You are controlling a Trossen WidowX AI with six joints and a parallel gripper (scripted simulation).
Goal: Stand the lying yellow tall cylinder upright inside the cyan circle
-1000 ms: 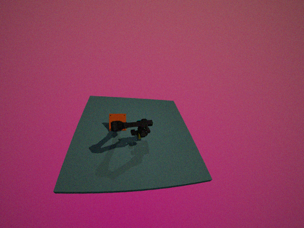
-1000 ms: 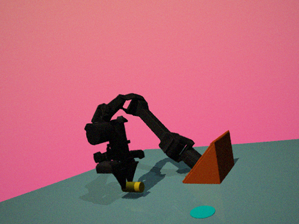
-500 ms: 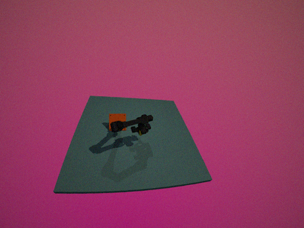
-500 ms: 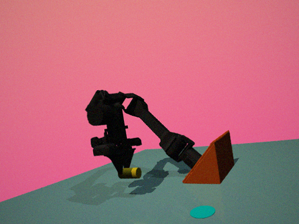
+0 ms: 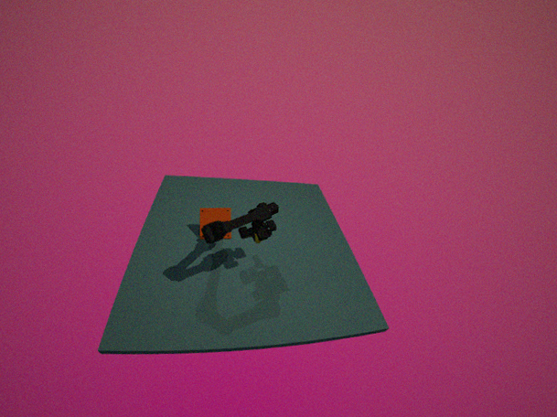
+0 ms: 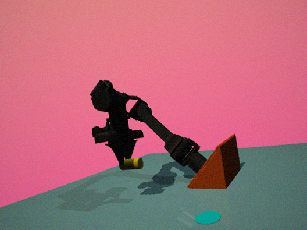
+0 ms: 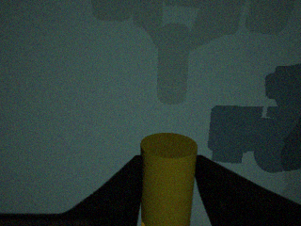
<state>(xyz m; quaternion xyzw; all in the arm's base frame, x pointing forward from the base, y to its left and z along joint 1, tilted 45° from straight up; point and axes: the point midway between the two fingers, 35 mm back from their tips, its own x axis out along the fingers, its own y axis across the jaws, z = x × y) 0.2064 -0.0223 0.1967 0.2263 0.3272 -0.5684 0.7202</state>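
Right now my gripper tip is 40 mm short of the cyan circle, 270 mm to the right of it and 120 mm above it. Also, from my gripper tip: yellow cylinder: 20 mm to the left.
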